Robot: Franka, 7 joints.
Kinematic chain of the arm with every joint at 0, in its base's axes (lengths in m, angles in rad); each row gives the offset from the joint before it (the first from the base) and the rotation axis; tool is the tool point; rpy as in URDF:
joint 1: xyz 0 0 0.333 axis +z
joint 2: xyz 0 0 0 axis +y
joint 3: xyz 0 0 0.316 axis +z
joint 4: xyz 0.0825 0 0 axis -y
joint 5: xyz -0.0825 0 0.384 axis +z
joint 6: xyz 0 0 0 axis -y
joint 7: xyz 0.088 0 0 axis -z
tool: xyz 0 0 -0.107 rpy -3.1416 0 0
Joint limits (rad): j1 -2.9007..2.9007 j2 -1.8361..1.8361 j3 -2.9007..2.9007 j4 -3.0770..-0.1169 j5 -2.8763..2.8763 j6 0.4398..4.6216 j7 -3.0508..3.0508
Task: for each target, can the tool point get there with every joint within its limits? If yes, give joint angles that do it. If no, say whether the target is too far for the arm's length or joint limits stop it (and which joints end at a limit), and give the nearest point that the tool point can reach.
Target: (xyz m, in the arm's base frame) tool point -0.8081 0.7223 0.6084
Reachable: no: too far | nearest point -0.6199 0.5541 0.5443 | short by 0.260 m
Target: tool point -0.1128 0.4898 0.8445
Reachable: yes | joints -0.3400 -0.4977 1.7993 -0.8920 2.2602 3.7562 -1.2063
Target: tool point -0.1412 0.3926 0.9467
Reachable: yes | joints 2.0412 -0.1692 -0.2610 -1.4732 -0.7138 3.5737 2.2650
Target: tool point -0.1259 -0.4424 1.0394
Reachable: yes | joints 1.5069 -0.9665 0.4337 -0.7574 0.8163 2.9552 -1.2824
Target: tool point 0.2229 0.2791 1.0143
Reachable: yes | joints 0.8072 0.0725 0.1659 -0.4349 -0.1538 1.3585 0.5478
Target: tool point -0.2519 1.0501 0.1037
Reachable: no: too far | nearest point -0.1958 0.8160 0.1548 | short by 0.246 m
